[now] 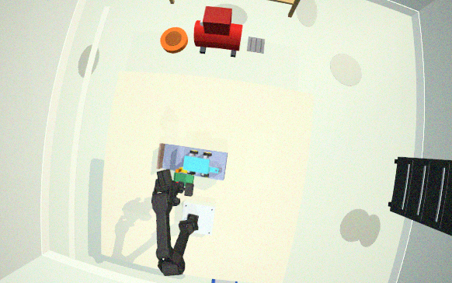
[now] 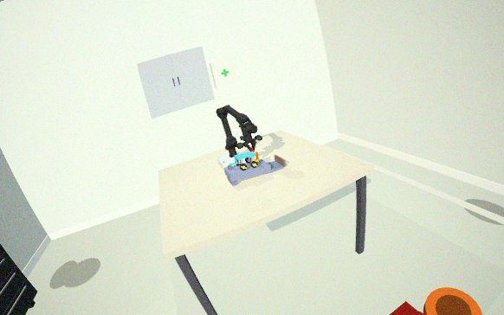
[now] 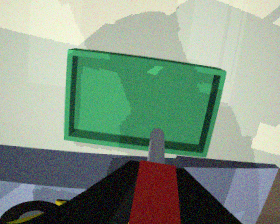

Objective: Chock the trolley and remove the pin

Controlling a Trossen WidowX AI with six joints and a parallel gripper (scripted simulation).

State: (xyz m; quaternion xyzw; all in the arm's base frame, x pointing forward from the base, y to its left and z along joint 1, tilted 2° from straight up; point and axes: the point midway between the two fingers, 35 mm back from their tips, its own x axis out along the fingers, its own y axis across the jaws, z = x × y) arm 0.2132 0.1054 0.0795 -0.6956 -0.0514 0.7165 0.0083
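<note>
Now: gripper tip 12 cm above the green tray and 1 cm to the left of it. Also, from my gripper tip: cyan trolley (13 cm ahead, 9 cm to the right); stop pin (right at my gripper tip); yellow chock (7 cm ahead, 2 cm below, 1 cm to the right).
</note>
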